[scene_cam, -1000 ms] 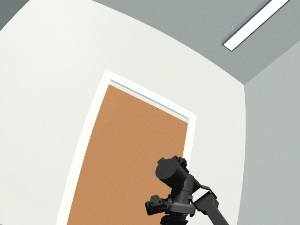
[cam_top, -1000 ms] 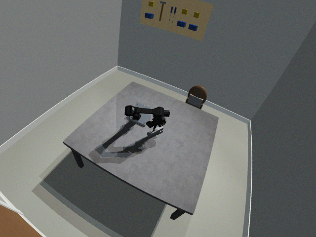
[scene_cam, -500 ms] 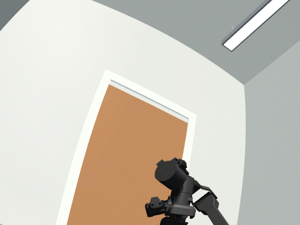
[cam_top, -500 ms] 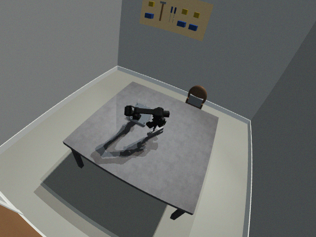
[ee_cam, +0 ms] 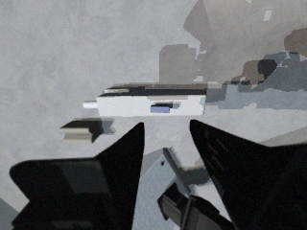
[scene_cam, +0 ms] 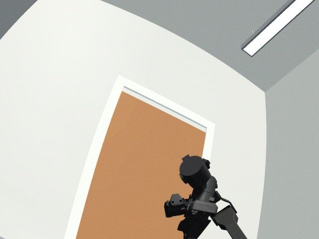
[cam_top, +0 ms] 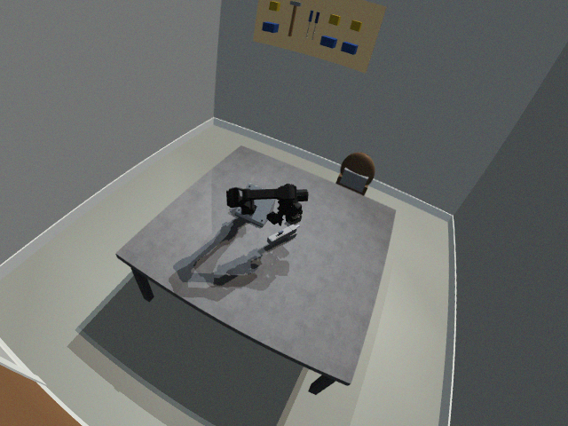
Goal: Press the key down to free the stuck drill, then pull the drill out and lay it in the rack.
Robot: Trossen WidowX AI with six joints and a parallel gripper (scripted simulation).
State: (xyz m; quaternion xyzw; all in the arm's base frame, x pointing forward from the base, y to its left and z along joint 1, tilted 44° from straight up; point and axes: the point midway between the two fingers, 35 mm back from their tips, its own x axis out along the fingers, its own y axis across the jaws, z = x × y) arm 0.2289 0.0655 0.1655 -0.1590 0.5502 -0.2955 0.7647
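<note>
The drill lies 2 cm ahead of my gripper tip, 8 cm to the left of it and 11 cm below it. Also, from my gripper tip: grey fixture block 3 cm to the left, 12 cm below; rack 2 cm behind, 21 cm to the left, 14 cm below; blue key 1 cm behind, 11 cm below.
</note>
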